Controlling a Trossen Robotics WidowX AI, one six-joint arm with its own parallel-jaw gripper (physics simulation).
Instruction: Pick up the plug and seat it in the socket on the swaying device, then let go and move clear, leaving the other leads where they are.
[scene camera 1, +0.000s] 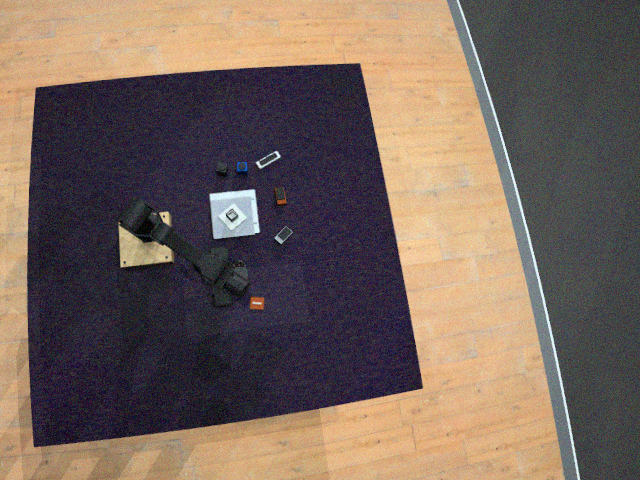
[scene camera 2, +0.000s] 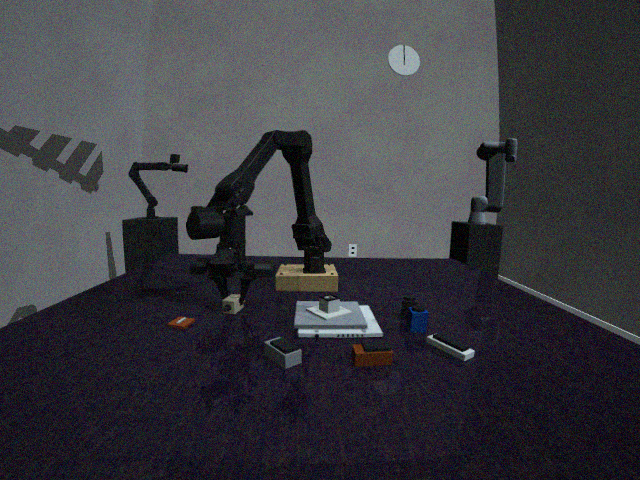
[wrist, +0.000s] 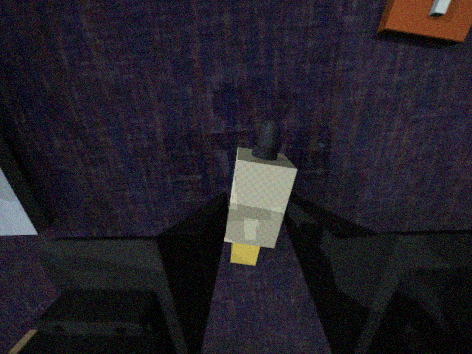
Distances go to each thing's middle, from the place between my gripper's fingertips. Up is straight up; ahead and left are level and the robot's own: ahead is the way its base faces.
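Scene:
My gripper is right at the plug (wrist: 263, 179). Device (scene camera 2: 328, 313), counted from my hand: 210 mm to the left, 60 mm ahead, 20 mm above.

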